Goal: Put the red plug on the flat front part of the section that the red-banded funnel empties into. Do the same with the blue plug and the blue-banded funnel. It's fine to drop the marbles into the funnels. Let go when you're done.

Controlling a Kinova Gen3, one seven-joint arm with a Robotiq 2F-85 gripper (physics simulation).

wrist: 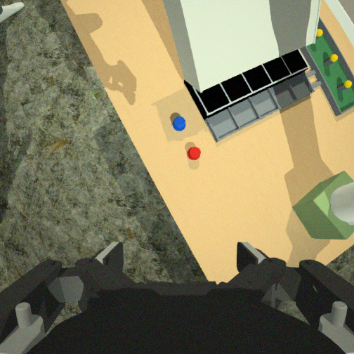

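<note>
A blue plug (179, 123) stands on the table, left of the sectioned tray. A red plug (194, 153) stands on the table a little nearer to the gripper. The sectioned tray (222, 126) has several grey front parts in a row, with dark openings behind them under a pale box (227, 40). The funnels and their coloured bands do not show in this view. My gripper (179, 255) is wide open with nothing between its fingers, high above the table edge, nearer the bottom of the view than both plugs.
A green tray (330, 85) with yellow-topped pegs lies at the upper right. A green block (320, 215) with a pale cylinder (345, 202) is at the right. The tan table's edge (150, 172) runs diagonally, with mottled stone floor (65, 150) to its left.
</note>
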